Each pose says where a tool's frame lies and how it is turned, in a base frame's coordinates. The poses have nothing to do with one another.
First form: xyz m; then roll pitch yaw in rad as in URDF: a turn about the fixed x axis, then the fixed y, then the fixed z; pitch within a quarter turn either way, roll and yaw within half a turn.
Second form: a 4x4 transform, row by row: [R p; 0 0 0 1], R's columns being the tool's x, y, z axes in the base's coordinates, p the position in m. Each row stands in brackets. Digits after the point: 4 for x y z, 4 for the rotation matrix.
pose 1, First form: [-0.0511 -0.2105 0.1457 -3.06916 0.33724 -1.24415]
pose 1, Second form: [[0.3028 -0.9523 -0.0373 -0.0511], [-0.8938 -0.2973 0.3358 -0.2105], [-0.3309 -0.0683 -0.9412 0.1457], [0 0 0 1]]
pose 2, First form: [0.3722 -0.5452 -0.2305 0.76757 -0.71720 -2.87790]
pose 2, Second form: [[-0.7276 0.6282 0.2756 0.3722], [-0.1964 -0.5758 0.7937 -0.5452], [0.6573 0.5233 0.5423 -0.2305], [0 0 0 1]]
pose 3, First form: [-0.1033 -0.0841 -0.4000 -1.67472 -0.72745 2.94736]
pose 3, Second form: [[-0.7328 -0.6289 -0.2597 -0.1033], [0.1442 0.2294 -0.9626 -0.0841], [0.6650 -0.7428 -0.0775 -0.4000], [0 0 0 1]]
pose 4, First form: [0.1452 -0.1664 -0.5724 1.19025 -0.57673 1.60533]
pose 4, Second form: [[-0.0289 -0.3537 0.9349 0.1452], [0.8378 -0.5188 -0.1704 -0.1664], [0.5453 0.7783 0.3113 -0.5724], [0 0 0 1]]
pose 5, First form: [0.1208 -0.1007 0.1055 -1.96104 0.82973 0.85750]
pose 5, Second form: [[0.4417 -0.1588 -0.8830 0.1208], [0.5105 -0.7649 0.3929 -0.1007], [-0.7377 -0.6243 -0.2568 0.1055], [0 0 0 1]]
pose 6, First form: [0.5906 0.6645 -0.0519 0.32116 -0.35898 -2.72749]
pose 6, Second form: [[-0.8571 0.4833 0.1782 0.5906], [-0.3767 -0.8240 0.4231 0.6645], [0.3513 0.2955 0.8884 -0.0519], [0 0 0 1]]
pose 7, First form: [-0.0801 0.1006 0.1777 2.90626 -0.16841 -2.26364]
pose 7, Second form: [[-0.6297 -0.7233 -0.2835 -0.0801], [-0.7585 0.6512 0.0235 0.1006], [0.1676 0.2299 -0.9587 0.1777], [0 0 0 1]]
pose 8, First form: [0.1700 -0.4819 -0.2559 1.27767 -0.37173 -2.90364]
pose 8, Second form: [[-0.9054 0.4060 -0.1237 0.1700], [-0.2196 -0.1988 0.9551 -0.4819], [0.3632 0.8920 0.2692 -0.2559], [0 0 0 1]]
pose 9, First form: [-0.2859 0.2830 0.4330 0.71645 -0.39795 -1.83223]
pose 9, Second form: [[-0.2383 0.7943 -0.5589 -0.2859], [-0.8905 0.0509 0.4521 0.2830], [0.3875 0.6054 0.6952 0.4330], [0 0 0 1]]
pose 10, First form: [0.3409 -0.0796 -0.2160 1.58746 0.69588 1.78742]
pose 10, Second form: [[-0.1650 -0.1215 0.9788 0.3409], [0.7496 0.6296 0.2045 -0.0796], [-0.6411 0.7674 -0.0128 -0.2160], [0 0 0 1]]
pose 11, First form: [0.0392 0.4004 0.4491 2.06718 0.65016 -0.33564]
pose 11, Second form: [[0.7516 0.3457 -0.5618 0.0392], [-0.2622 -0.6250 -0.7353 0.4004], [-0.6053 0.6999 -0.3791 0.4491], [0 0 0 1]]
